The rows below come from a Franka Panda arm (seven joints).
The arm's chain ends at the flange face. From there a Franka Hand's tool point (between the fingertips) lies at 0.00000 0.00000 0.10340 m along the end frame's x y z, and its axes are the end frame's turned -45 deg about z.
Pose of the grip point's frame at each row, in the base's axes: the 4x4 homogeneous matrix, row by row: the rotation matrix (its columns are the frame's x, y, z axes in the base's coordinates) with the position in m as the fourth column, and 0 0 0 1 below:
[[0.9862 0.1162 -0.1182 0.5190], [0.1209 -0.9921 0.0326 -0.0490], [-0.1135 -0.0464 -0.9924 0.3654], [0 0 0 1]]
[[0.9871 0.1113 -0.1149 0.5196], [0.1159 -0.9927 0.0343 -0.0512], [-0.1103 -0.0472 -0.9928 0.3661], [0 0 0 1]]
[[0.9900 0.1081 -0.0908 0.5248], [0.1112 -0.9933 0.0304 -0.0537], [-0.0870 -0.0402 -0.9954 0.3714], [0 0 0 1]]
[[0.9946 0.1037 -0.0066 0.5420], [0.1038 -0.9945 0.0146 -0.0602], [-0.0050 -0.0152 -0.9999 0.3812], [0 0 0 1]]
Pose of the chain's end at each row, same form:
[[0.7795 -0.6152 -0.1182 0.5312], [-0.6160 -0.7870 0.0326 -0.0524], [-0.1131 0.0474 -0.9924 0.4680], [0 0 0 1]]
[[0.7767 -0.6193 -0.1149 0.5315], [-0.6200 -0.7839 0.0343 -0.0547], [-0.1114 0.0446 -0.9928 0.4688], [0 0 0 1]]
[[0.7765 -0.6236 -0.0908 0.5342], [-0.6237 -0.7810 0.0304 -0.0568], [-0.0899 0.0331 -0.9954 0.4743], [0 0 0 1]]
[[0.7766 -0.6300 -0.0066 0.5427], [-0.6298 -0.7766 0.0146 -0.0617], [-0.0143 -0.0072 -0.9999 0.4846], [0 0 0 1]]

